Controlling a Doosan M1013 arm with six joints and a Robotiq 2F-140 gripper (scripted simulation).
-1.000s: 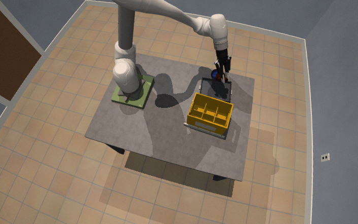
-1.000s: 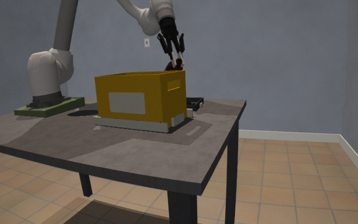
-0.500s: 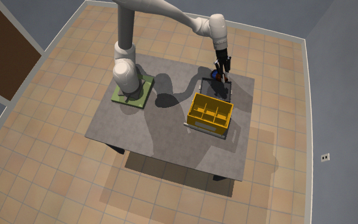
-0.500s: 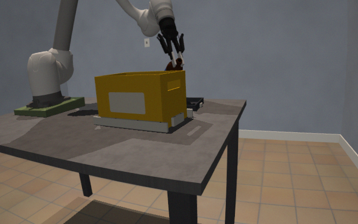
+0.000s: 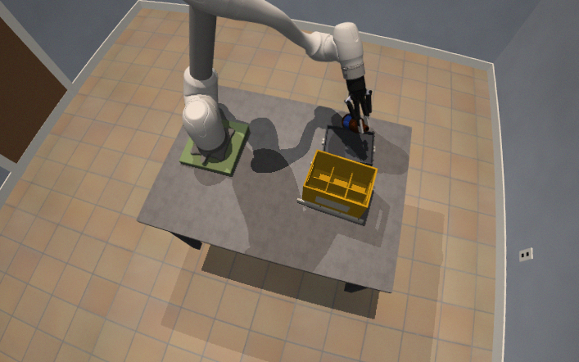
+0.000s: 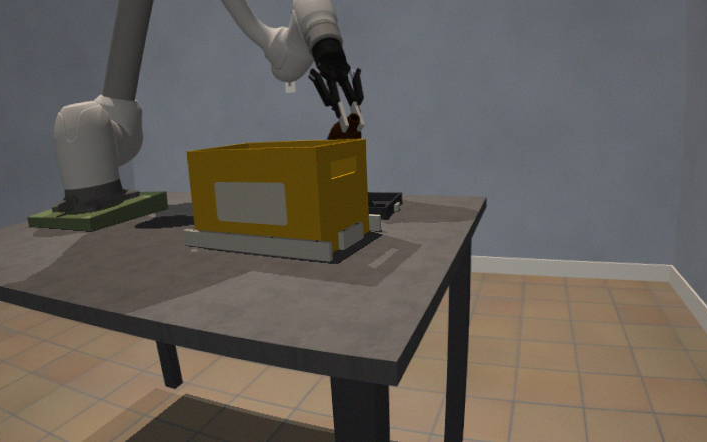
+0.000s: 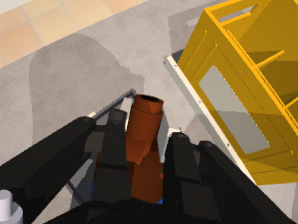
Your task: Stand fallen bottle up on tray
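My hand is 20 mm past the bottle, 20 mm to the right of it and 50 mm above it. The rest, counted from my hand: yellow crate 50 mm behind, 260 mm to the right, 130 mm below; then tray 30 mm behind, 10 mm to the left, 200 mm below.
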